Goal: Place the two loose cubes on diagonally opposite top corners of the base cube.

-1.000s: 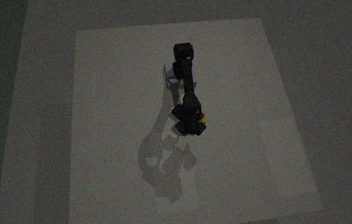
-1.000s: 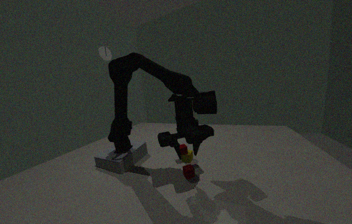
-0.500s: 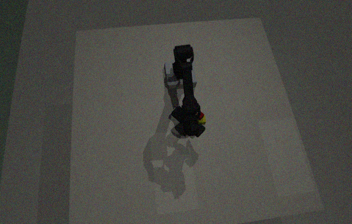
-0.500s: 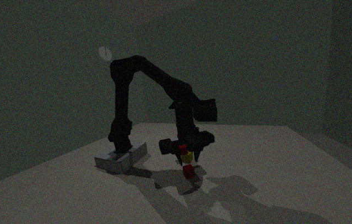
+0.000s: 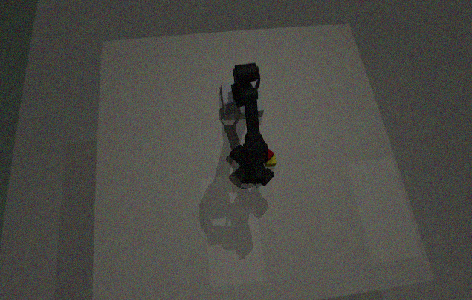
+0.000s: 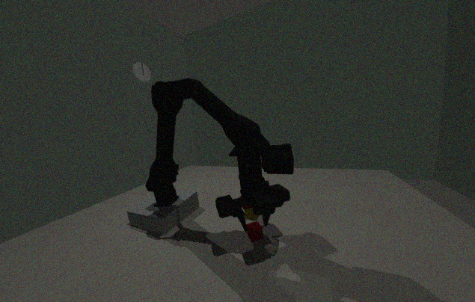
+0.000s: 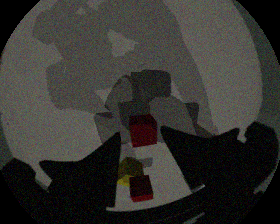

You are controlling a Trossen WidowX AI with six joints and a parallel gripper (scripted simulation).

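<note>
My gripper tip is 100 mm to the right of the yellow base cube, 20 mm past it and 10 mm above it.
</note>
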